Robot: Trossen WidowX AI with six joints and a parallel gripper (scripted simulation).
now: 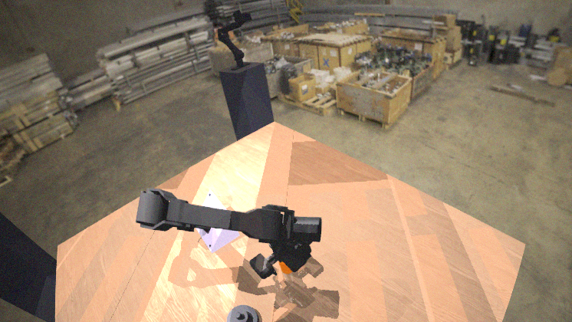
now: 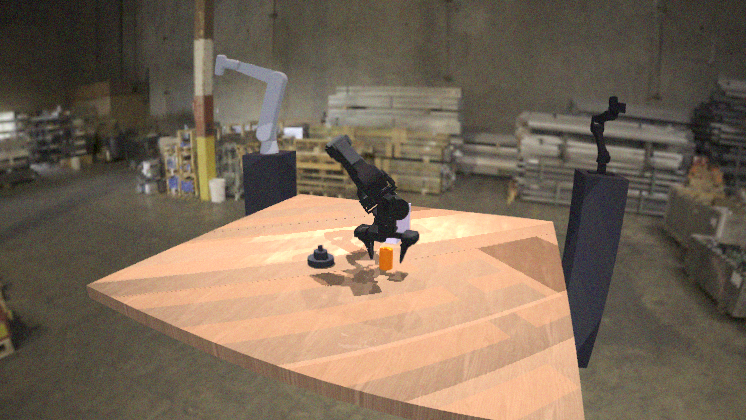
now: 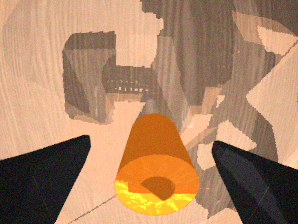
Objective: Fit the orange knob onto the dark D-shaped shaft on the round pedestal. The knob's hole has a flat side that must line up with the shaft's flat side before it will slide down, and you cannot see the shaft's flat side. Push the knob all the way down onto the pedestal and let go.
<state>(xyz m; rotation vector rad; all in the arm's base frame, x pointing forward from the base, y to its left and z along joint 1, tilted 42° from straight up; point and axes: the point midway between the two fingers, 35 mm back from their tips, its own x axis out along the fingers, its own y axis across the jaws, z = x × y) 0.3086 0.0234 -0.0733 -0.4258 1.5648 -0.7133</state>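
Right now my gripper tip is 1 cm below the orange knob. Also, from my gripper tip: shaft: 2 cm ahead, 20 cm to the right, 1 cm above.
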